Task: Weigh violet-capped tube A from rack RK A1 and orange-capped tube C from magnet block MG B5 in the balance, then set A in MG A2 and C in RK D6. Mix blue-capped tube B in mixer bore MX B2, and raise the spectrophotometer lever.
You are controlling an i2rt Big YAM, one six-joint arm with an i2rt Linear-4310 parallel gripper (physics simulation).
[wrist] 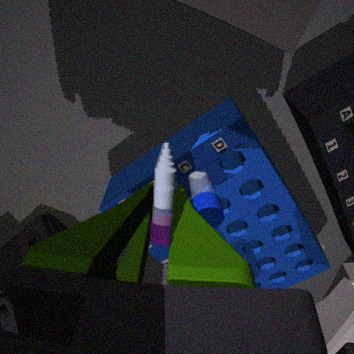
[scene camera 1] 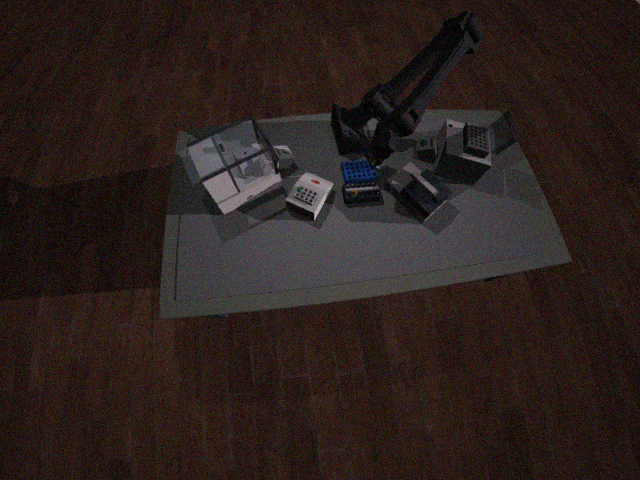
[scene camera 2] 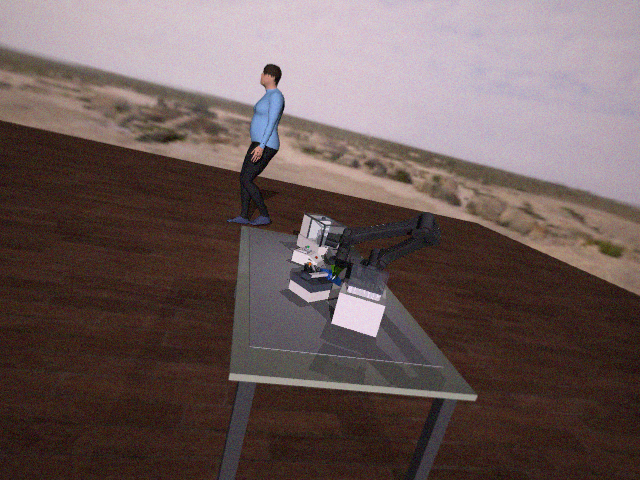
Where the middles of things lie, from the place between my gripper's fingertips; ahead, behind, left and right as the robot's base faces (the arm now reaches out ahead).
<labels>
Now: hand 60 mm short of the glass-box balance [scene camera 1: 236, 164], 500 mm to the left of it and 80 mm below it.
</labels>
